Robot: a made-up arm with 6 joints.
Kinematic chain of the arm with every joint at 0, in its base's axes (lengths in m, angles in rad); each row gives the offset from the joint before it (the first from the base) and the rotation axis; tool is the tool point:
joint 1: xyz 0 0 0.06 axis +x
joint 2: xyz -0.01 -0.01 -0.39 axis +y
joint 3: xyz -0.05 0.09 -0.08 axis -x
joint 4: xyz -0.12 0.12 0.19 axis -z
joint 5: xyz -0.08 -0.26 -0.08 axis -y
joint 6: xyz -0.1 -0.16 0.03 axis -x
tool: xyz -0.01 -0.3 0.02
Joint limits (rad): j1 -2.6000..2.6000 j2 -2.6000..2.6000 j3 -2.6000..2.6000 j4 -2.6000..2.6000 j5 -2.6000..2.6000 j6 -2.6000..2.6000
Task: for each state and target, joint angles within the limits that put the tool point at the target. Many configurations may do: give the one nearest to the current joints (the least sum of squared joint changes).
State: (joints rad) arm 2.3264 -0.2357 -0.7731 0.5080 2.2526 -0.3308
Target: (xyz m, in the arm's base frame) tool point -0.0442 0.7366 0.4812
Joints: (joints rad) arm 2.6000 -0.2553 -0.6776 0.0982 2.2001 -0.7449
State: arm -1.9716 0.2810 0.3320 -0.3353 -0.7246 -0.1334
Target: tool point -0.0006 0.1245 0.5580
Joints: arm -2.1476 0.3241 0.1811 -0.3636 -0.7139 -0.1421
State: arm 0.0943 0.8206 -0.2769 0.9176 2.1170 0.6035
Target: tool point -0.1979 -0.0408 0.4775
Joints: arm 0.0086 1.5808 -0.1597 0.8501 2.0679 0.6561
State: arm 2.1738 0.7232 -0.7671 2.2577 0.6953 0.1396
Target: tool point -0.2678 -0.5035 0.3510
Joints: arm 1.8390 0.5285 -0.9452 2.1915 0.6994 0.1149
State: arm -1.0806 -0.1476 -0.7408 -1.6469 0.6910 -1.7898
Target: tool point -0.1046 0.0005 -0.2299
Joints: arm -1.1439 -0.5278 -1.3205 -2.1187 1.1865 -1.9234
